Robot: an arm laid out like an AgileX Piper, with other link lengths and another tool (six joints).
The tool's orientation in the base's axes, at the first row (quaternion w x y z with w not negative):
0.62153, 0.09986, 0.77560, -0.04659
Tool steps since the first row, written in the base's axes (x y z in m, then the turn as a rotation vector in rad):
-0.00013, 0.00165, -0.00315, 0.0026, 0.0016, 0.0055
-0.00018, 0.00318, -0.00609, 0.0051, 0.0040, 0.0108
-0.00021, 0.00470, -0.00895, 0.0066, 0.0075, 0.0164
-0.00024, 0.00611, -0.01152, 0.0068, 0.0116, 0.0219
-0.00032, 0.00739, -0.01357, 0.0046, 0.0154, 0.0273
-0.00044, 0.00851, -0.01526, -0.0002, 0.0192, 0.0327
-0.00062, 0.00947, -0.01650, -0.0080, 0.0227, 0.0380
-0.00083, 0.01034, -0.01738, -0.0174, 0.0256, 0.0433
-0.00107, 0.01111, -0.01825, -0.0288, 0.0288, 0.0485
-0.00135, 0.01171, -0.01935, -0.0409, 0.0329, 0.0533
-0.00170, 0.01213, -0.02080, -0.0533, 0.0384, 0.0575
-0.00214, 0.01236, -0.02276, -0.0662, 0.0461, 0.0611
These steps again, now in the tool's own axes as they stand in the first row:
0.00325, 0.00142, 0.00025, -0.0057, 0.0024, 0.0009
0.00627, 0.00275, 0.00056, -0.0112, 0.0055, 0.0017
0.00921, 0.00408, 0.00087, -0.0166, 0.0096, 0.0012
0.01186, 0.00531, 0.00114, -0.0216, 0.0139, -0.0007
0.01399, 0.00644, 0.00127, -0.0260, 0.0174, -0.0047
0.01577, 0.00742, 0.00131, -0.0299, 0.0204, -0.0113
0.01711, 0.00825, 0.00123, -0.0331, 0.0224, -0.0206
0.01809, 0.00901, 0.00105, -0.0361, 0.0235, -0.0313
0.01906, 0.00967, 0.00087, -0.0384, 0.0245, -0.0440
0.02025, 0.01013, 0.00073, -0.0402, 0.0262, -0.0574
0.02178, 0.01039, 0.00063, -0.0412, 0.0291, -0.0713
0.02380, 0.01042, 0.00061, -0.0413, 0.0341, -0.0859

